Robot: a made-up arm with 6 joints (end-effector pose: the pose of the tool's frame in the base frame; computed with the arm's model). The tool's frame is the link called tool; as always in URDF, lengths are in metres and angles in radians.
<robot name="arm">
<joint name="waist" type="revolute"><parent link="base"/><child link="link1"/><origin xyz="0 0 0.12" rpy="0 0 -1.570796"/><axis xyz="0 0 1"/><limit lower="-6.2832" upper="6.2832" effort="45" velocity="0.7"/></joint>
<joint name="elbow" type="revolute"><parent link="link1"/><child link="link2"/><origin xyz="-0.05 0 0" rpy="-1.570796 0 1.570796"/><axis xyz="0 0 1"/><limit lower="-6.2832" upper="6.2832" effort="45" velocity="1.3"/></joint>
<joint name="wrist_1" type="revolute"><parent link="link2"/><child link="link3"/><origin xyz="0 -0.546 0" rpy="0 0 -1.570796"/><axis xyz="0 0 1"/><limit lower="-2.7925" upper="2.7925" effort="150" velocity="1"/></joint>
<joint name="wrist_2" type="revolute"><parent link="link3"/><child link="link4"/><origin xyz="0.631 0 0" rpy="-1.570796 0 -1.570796"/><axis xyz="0 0 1"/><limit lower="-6.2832" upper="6.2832" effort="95" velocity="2.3"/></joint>
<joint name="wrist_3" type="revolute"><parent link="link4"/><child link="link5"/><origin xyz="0 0 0" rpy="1.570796 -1.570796 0"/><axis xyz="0 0 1"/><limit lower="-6.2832" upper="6.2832" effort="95" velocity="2.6"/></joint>
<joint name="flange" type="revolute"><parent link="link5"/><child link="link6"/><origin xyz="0.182 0 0" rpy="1.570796 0 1.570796"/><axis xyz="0 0 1"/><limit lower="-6.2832" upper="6.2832" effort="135" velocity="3.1"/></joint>
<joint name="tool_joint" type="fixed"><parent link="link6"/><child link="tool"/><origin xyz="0 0 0"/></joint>
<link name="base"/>
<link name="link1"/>
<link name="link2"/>
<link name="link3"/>
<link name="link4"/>
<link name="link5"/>
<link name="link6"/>
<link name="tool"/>
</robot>
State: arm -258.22 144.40 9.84 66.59 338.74 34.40
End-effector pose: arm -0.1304 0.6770 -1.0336 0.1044 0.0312 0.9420 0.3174
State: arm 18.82 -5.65 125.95 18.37 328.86 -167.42
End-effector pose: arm 0.6282 0.2356 0.3435 0.2282 -0.7003 0.1167 -0.6663
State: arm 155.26 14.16 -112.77 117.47 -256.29 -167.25
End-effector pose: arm 0.3089 -0.3701 0.4808 0.4984 0.7867 -0.2914 -0.2187
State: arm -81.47 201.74 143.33 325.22 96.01 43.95
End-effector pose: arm -0.0847 0.2060 0.2424 0.6322 0.6641 0.0656 -0.3936
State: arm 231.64 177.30 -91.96 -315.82 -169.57 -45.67
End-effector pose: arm -0.2732 -0.3887 -0.3651 0.1926 0.1864 0.6637 0.6983
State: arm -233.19 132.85 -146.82 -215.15 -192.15 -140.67
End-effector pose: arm -0.2138 0.1654 0.1808 0.0659 0.4465 -0.8920 -0.0233
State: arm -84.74 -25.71 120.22 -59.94 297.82 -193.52
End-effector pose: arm 0.2328 -0.4638 0.6360 0.6952 0.4809 0.2573 0.4681
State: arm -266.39 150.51 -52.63 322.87 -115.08 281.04
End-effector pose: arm -0.2018 0.8244 -0.3010 0.9181 0.1217 -0.3138 0.2091
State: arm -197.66 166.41 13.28 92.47 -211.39 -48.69
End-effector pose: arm -0.1725 -0.0969 -0.8863 0.9465 0.2338 -0.1359 0.1762
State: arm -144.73 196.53 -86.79 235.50 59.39 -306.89
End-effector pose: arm -0.4994 -0.2563 -0.5643 0.5435 -0.5163 -0.3000 0.5899
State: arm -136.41 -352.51 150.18 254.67 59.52 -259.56
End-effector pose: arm -0.3482 -0.1917 0.0080 0.3448 -0.7915 -0.2547 0.4357
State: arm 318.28 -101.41 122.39 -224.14 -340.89 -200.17
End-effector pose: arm -0.1538 0.2597 0.7770 0.6132 -0.1237 0.0389 -0.7792
